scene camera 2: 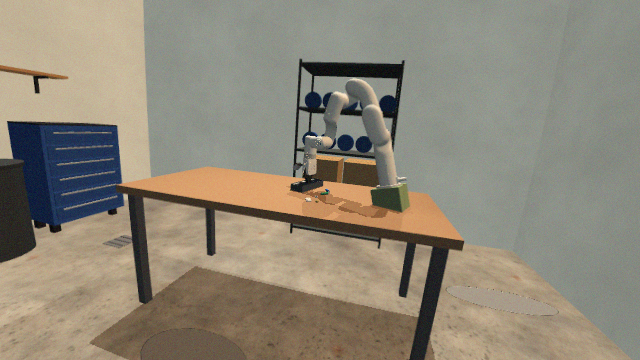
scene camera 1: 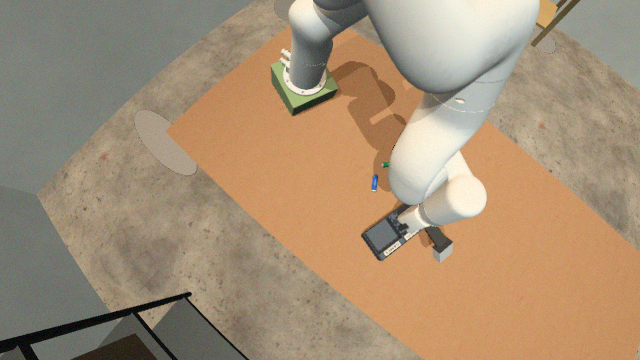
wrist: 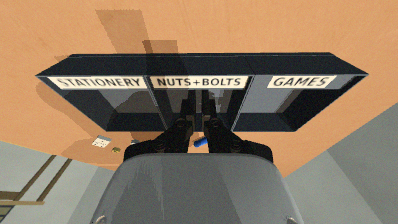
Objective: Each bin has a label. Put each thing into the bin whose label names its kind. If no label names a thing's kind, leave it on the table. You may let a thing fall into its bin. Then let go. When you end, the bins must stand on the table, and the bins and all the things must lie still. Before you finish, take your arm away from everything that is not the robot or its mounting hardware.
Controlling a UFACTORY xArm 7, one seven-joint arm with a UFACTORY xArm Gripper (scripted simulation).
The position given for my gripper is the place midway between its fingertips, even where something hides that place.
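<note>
What I can see here is my gripper (scene camera 1: 406,220), and I find the same gripper (wrist: 198,97) when I look through the wrist view.
</note>
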